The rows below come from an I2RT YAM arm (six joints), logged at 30 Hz.
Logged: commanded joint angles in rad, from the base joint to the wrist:
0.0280, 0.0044, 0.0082, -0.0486, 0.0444, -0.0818
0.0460, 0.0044, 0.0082, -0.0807, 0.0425, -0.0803
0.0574, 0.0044, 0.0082, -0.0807, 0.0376, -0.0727
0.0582, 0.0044, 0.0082, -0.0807, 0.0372, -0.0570
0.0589, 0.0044, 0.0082, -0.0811, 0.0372, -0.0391
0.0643, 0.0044, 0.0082, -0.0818, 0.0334, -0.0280
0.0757, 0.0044, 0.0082, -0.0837, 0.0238, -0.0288
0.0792, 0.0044, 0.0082, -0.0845, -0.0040, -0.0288
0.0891, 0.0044, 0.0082, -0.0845, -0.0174, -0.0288
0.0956, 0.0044, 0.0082, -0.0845, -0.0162, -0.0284
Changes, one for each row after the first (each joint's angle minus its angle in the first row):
0.0180, 0.0000, 0.0000, -0.0321, -0.0019, 0.0015
0.0294, 0.0000, 0.0000, -0.0321, -0.0068, 0.0091
0.0302, 0.0000, 0.0000, -0.0321, -0.0072, 0.0248
0.0309, 0.0000, 0.0000, -0.0325, -0.0072, 0.0427
0.0363, 0.0000, 0.0000, -0.0332, -0.0110, 0.0538
0.0477, 0.0000, 0.0000, -0.0351, -0.0206, 0.0530
0.0512, 0.0000, 0.0000, -0.0359, -0.0484, 0.0530
0.0611, 0.0000, 0.0000, -0.0359, -0.0618, 0.0530
0.0676, 0.0000, 0.0000, -0.0359, -0.0606, 0.0534

